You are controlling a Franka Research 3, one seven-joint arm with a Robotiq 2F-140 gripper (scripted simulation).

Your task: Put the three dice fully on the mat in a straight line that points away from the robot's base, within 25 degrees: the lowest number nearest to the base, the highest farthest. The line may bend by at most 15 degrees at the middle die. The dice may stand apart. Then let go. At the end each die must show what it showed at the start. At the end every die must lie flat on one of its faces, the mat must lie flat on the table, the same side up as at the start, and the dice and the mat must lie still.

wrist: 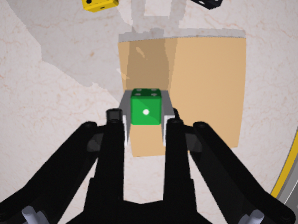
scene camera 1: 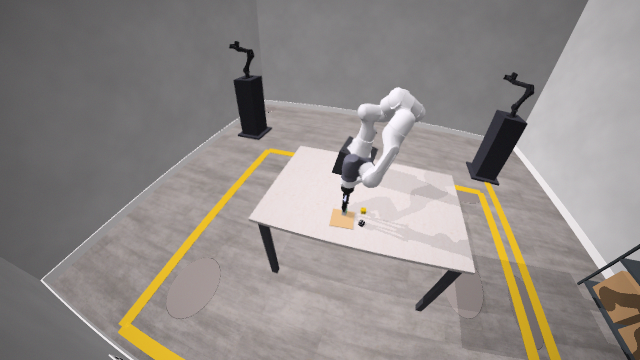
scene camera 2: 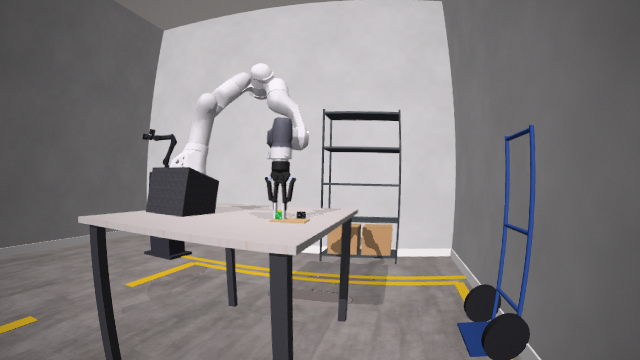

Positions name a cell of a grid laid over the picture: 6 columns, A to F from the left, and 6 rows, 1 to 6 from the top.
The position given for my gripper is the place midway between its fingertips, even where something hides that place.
Note:
I see my gripper (wrist: C3), a green die (wrist: C3) and a tan mat (wrist: E3).

